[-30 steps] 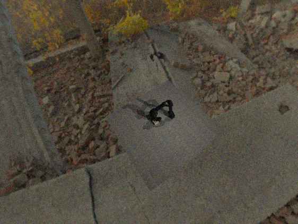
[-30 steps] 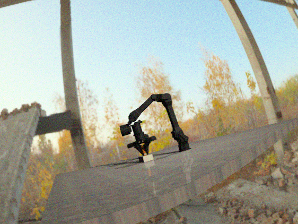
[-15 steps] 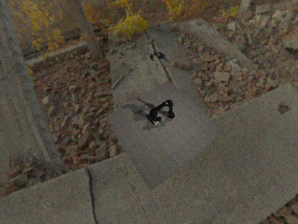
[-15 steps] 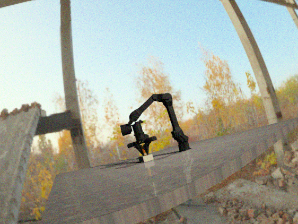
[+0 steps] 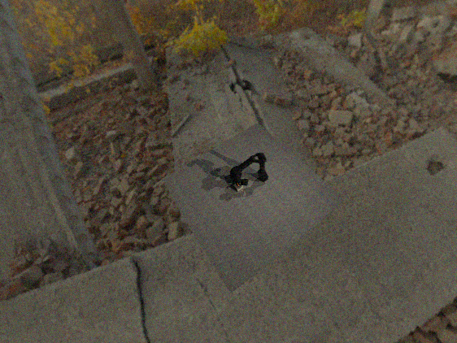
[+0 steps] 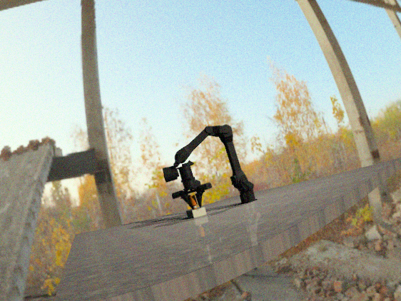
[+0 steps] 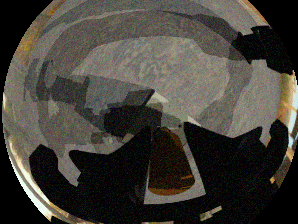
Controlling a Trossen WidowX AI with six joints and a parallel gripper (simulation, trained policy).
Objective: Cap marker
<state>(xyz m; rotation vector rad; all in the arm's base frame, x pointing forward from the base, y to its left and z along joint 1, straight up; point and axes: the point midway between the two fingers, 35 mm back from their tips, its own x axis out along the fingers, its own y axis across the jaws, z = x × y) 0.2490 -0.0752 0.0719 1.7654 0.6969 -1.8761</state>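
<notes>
Now: gripper tip 10 mm short of the orange cap and 40 mm below it. Round my gripper tip: pale holder block 10 mm ahead, 20 mm below.
</notes>
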